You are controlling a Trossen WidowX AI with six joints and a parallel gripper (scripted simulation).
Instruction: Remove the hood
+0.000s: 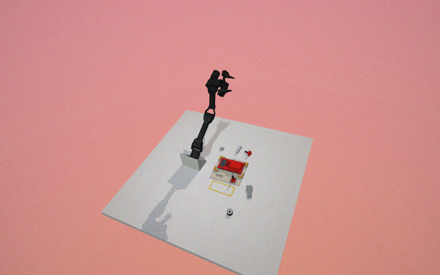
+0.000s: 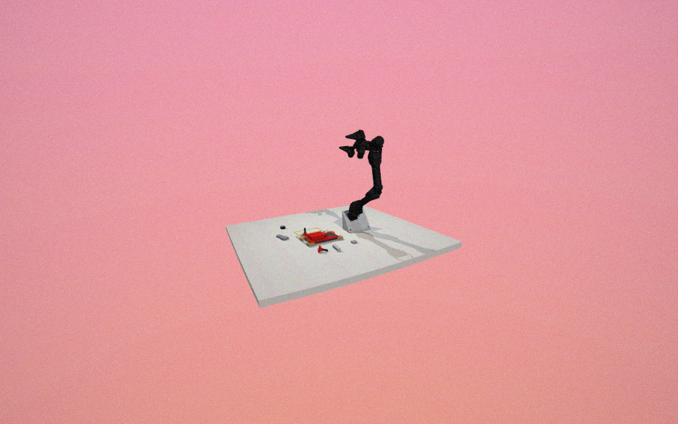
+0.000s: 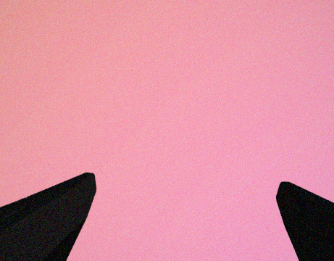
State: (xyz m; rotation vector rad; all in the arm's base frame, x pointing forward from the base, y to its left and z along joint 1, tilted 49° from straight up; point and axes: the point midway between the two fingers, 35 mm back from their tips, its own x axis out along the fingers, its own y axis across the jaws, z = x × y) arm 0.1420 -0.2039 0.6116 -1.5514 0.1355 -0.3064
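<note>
The hood lies 8 cm ahead of my gripper tip, 24 cm to the right of it and 60 cm below it. From my gripper tip the other things lie so: dark wheel 18 cm ahead, 64 cm to the right, 63 cm below; grey bar 4 cm ahead, 4 cm to the right, 63 cm below.
</note>
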